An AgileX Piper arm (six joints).
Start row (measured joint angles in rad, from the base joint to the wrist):
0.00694 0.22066 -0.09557 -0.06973 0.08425 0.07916
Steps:
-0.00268 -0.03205 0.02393 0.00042 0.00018 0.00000
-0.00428 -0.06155 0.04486 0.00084 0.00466 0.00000
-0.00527 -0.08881 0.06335 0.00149 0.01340 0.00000
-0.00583 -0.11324 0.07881 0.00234 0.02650 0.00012
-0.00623 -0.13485 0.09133 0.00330 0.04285 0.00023
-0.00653 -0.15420 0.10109 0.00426 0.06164 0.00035
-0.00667 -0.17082 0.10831 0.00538 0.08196 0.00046
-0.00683 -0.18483 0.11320 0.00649 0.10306 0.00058
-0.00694 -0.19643 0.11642 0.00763 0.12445 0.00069
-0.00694 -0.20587 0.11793 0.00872 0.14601 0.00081
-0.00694 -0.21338 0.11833 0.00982 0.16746 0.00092
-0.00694 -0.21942 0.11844 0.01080 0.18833 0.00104
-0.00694 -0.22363 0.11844 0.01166 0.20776 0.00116
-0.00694 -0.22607 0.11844 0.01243 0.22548 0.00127
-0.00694 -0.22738 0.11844 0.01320 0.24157 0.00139
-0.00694 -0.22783 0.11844 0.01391 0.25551 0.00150
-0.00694 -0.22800 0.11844 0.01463 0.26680 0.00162
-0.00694 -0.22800 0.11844 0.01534 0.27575 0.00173
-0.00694 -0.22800 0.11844 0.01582 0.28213 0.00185
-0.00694 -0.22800 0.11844 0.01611 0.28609 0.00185
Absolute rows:
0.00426 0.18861 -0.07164 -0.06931 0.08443 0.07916
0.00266 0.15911 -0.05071 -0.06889 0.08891 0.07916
0.00167 0.13185 -0.03222 -0.06824 0.09765 0.07916
0.00111 0.10742 -0.01676 -0.06739 0.11075 0.07928
0.00071 0.08581 -0.00424 -0.06643 0.12710 0.07939
0.00041 0.06646 0.00552 -0.06547 0.14589 0.07951
0.00027 0.04984 0.01274 -0.06435 0.16621 0.07962
0.00011 0.03583 0.01763 -0.06324 0.18731 0.07974
0.00000 0.02423 0.02085 -0.06210 0.20870 0.07985
0.00000 0.01479 0.02236 -0.06101 0.23026 0.07997
0.00000 0.00728 0.02276 -0.05991 0.25171 0.08008
0.00000 0.00124 0.02287 -0.05893 0.27258 0.08020
0.00000 -0.00297 0.02287 -0.05807 0.29201 0.08032
0.00000 -0.00541 0.02287 -0.05730 0.30973 0.08043
0.00000 -0.00672 0.02287 -0.05653 0.32582 0.08055
0.00000 -0.00717 0.02287 -0.05582 0.33976 0.08066
0.00000 -0.00734 0.02287 -0.05510 0.35105 0.08078
0.00000 -0.00734 0.02287 -0.05439 0.36000 0.08089
0.00000 -0.00734 0.02287 -0.05391 0.36638 0.08101
0.00000 -0.00734 0.02287 -0.05362 0.37034 0.08101

